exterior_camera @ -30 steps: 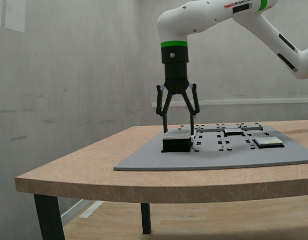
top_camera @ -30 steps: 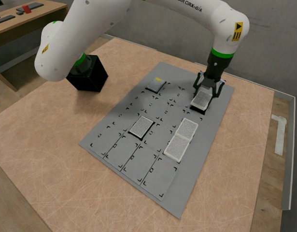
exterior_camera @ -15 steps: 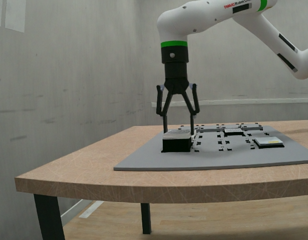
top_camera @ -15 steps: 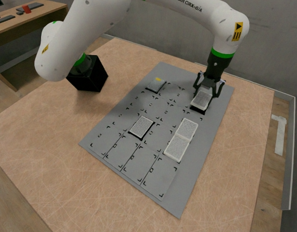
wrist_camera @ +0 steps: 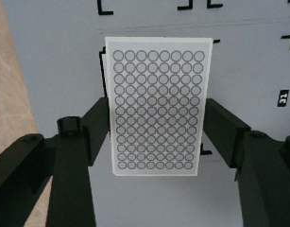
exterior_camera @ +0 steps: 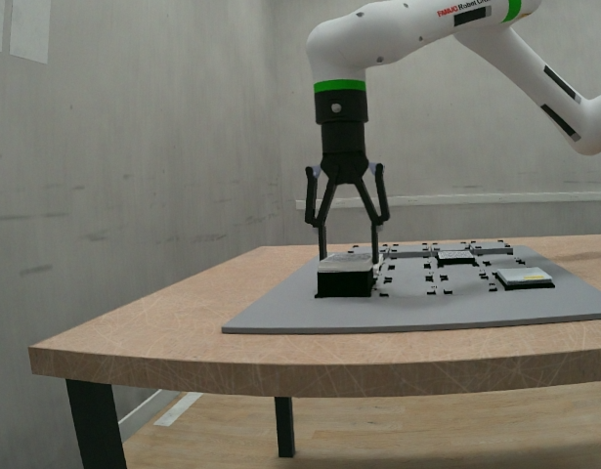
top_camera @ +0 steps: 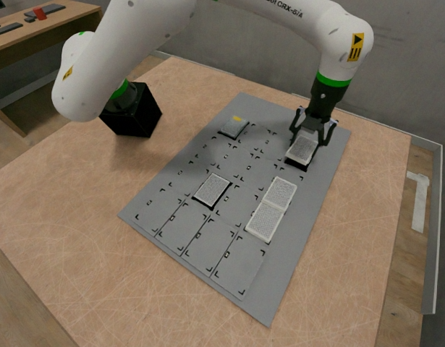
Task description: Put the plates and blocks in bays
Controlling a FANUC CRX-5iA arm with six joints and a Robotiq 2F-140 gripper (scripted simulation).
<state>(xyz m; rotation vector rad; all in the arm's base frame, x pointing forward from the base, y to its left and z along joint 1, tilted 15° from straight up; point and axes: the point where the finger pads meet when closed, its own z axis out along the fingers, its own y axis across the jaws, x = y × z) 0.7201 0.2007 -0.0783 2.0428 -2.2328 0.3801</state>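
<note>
Now: hand 1 cm short of the black deep-well block, 1 cm to the right of it and 5 cm above it. From my hand the other things lie so: black sealed plate (22 cm behind, 31 cm to the right, 6 cm below); clear lid (32 cm behind, 2 cm to the left, 6 cm below).
</note>
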